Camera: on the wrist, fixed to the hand. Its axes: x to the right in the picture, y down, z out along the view.
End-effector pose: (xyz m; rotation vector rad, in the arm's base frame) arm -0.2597 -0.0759 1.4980 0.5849 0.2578 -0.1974
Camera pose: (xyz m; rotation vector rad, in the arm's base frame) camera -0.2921 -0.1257 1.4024 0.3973 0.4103 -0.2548
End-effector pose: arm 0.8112 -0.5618 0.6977 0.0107 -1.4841 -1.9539
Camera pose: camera 0.7809 -0.5975 0.5954 0.1227 -1.2554 -2.1449
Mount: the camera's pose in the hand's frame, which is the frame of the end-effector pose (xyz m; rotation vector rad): 0.0029 -0.0984 -0.0545 -0.1849 0.1067 -0.1191
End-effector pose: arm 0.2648 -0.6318 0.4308 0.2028 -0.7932 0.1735
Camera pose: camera 0.3269 -0.7133 0.3843 0.0650 -0.6845 -0.0019
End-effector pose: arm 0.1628 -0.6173 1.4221 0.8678 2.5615 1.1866
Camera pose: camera 0.0965 -0.7003 1.3850 0.6188 2.4934 1.4401
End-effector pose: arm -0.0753 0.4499 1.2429 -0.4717 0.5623 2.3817
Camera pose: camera -0.0027 0.4934 1.1687 -0.6977 0.3510 2.3142
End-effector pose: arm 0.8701 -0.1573 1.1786 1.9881 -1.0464 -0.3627
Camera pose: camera 0.9567 -0.1004 1.1346 1.8859 -0.8006 -0.3980
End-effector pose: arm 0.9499 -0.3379 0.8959 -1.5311 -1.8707 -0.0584
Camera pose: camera 0.8903 -0.3894 0.9763 -1.5044 -1.9121 -0.3699
